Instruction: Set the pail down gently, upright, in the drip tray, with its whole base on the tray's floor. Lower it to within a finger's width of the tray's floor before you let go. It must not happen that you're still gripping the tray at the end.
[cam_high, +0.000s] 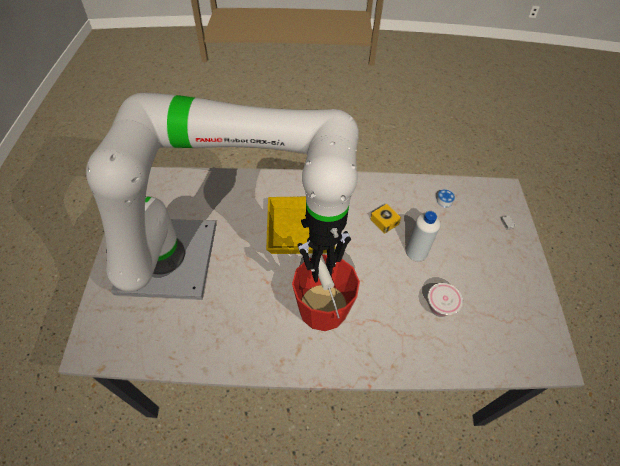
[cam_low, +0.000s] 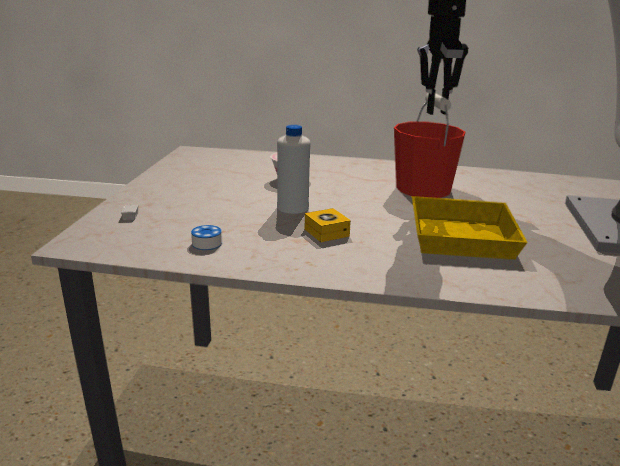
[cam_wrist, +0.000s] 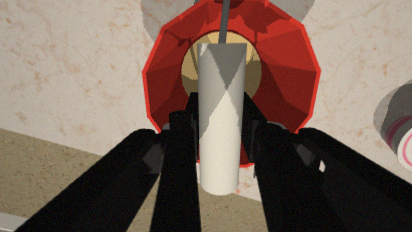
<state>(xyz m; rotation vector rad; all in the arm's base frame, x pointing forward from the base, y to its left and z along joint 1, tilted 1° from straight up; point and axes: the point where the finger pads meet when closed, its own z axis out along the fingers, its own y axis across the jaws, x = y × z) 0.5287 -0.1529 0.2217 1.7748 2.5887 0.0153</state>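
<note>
Right now the red pail is 100 mm below my hand and 10 mm ahead of it. Also, from my hand: white bottle: 330 mm ahead, 240 mm to the left, 150 mm below; drip tray: 310 mm to the left, 230 mm below, 80 mm behind; pink-rimmed round dish: 390 mm ahead, 200 mm below, 30 mm to the left.
</note>
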